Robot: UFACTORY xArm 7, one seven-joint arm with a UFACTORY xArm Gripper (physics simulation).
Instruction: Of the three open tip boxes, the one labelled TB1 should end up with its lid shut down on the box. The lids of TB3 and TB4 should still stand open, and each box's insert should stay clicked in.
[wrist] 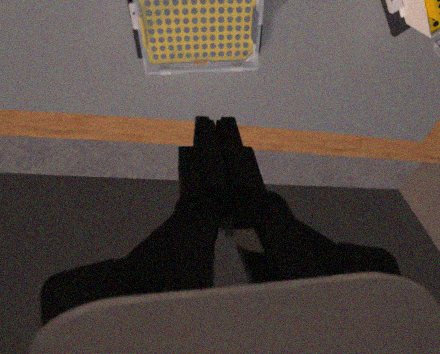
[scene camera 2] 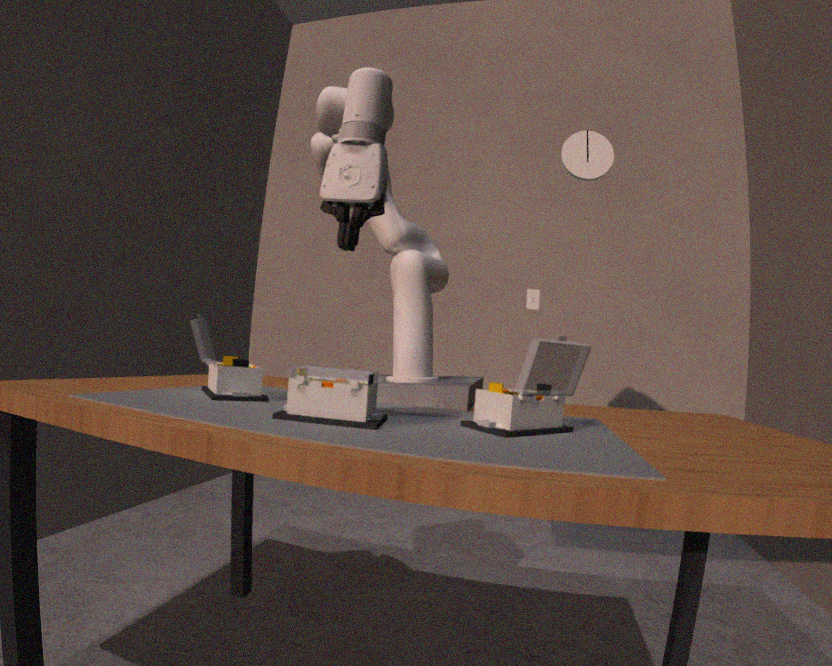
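Seen in the pictures: gripper, between the fingertips: (wrist: 210, 142) (scene camera 2: 346, 249); arm's base, origin of its link: (scene camera 2: 412, 380).
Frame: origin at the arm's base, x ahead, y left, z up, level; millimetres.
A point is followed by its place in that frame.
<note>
The middle box, TB1 (scene camera 2: 329, 401) @(z -11, x 460, y -18 mm), stands on the mat; its clear lid (scene camera 2: 340, 373) @(z 31, x 458, y -5 mm) (wrist: 200, 70) @(z 34, x 459, y -25 mm) lies down over it, though I cannot tell whether it is fully seated. Its yellow insert (wrist: 196, 36) @(z 14, x 430, y -31 mm) shows through the lid and looks level. The left box (scene camera 2: 235, 381) @(z -10, x 355, y -253 mm) has its lid (scene camera 2: 202, 340) @(z 61, x 401, y -299 mm) standing open. The right box (scene camera 2: 494, 411) @(z -12, x 370, y 214 mm) also has its lid (scene camera 2: 556, 368) @(z 61, x 381, y 302 mm) standing open. Labels TB3 and TB4 are unreadable. Yellow inserts show in both. My gripper (scene camera 2: 347, 247) @(z 224, x 406, y -33 mm) (wrist: 210, 142) @(z 224, x 406, y -33 mm) is shut and empty, high above the table and clear of all boxes.
The grey mat (scene camera 2: 541, 451) @(z -43, x 492, y 282 mm) (wrist: 325, 90) @(z -43, x 507, y 171 mm) lies on the wooden table (scene camera 2: 700, 451) @(z -46, x 396, y 524 mm) (wrist: 75, 124) @(z -46, x 594, y -201 mm). Part of another white box (wrist: 417, 15) @(z -2, x 379, y 223 mm) shows at the wrist view's top right. The arm's base (scene camera 2: 430, 393) @(z -16, x 112, y 66 mm) stands behind the boxes.
</note>
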